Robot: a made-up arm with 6 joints.
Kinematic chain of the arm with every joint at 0, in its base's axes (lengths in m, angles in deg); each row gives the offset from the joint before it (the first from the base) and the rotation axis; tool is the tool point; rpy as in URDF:
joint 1: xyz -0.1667 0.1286 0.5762 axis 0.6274 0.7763 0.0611
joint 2: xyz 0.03 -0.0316 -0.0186 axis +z
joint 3: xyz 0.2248 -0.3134 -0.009 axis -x
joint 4: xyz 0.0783 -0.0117 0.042 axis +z
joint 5: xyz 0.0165 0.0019 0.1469 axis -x
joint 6: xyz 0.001 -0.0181 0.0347 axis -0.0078 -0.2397 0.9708
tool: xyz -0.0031 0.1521 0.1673 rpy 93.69 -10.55 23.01
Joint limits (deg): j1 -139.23..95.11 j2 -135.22..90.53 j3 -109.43..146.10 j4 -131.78..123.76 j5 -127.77..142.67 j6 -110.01..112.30
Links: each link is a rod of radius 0.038 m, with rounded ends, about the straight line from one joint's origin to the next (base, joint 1, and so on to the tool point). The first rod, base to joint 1, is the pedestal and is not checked.
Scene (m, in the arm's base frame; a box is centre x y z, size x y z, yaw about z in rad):
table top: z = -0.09
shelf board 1: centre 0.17 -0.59 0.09 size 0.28 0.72 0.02 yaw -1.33
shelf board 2: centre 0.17 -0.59 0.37 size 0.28 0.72 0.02 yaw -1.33
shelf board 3: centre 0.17 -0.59 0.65 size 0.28 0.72 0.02 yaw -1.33
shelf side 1: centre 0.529 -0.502 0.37 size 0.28 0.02 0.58 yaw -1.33
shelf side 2: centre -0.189 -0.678 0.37 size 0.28 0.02 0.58 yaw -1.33
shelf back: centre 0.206 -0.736 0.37 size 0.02 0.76 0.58 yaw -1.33
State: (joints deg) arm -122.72 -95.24 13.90 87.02 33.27 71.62
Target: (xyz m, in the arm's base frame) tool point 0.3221 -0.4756 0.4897
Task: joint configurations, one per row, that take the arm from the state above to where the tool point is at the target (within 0.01 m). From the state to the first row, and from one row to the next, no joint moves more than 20 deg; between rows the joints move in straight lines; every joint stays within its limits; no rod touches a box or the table.
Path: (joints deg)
1: -104.02 -84.49 15.06 87.27 30.99 72.91
2: -85.33 -73.74 16.23 87.53 28.72 74.20
3: -66.63 -62.98 17.39 87.78 26.44 75.49
4: -47.93 -52.23 18.55 88.04 24.17 76.78
5: -29.24 -41.48 19.72 88.29 21.89 78.07
6: -10.54 -30.73 20.88 88.54 19.62 79.36
7: 8.15 -19.98 22.04 88.80 17.34 80.64
8: 26.85 -9.23 23.21 89.05 15.06 81.93
9: 45.55 1.53 24.37 89.31 12.79 83.22
10: 35.75 -0.35 4.49 97.28 5.56 92.55
11: 25.95 -2.22 -15.40 105.25 -1.68 101.88

